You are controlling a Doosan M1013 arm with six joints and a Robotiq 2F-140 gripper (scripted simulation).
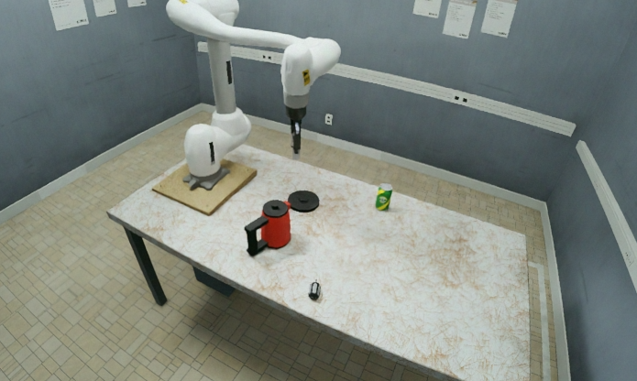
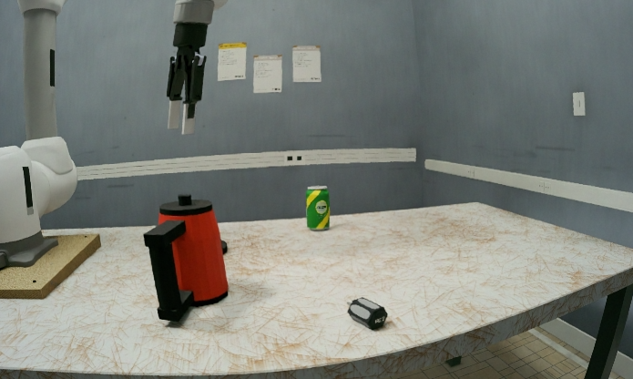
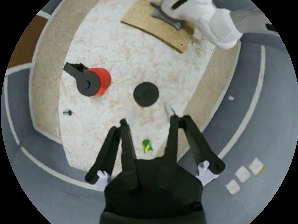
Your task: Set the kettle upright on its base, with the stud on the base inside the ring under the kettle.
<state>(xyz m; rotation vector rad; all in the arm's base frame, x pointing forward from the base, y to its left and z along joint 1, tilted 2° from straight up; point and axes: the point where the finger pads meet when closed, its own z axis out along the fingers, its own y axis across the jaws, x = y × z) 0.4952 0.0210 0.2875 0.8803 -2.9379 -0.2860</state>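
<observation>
My hand is 10 mm short of the red kettle, 230 mm to the left of it and 230 mm above it. The rest, counted from my hand: yellow can 360 mm ahead, 210 mm to the left, 260 mm below; small black object 270 mm ahead, 370 mm to the right, 310 mm below; kettle base 20 mm ahead, 70 mm to the left, 310 mm below.
</observation>
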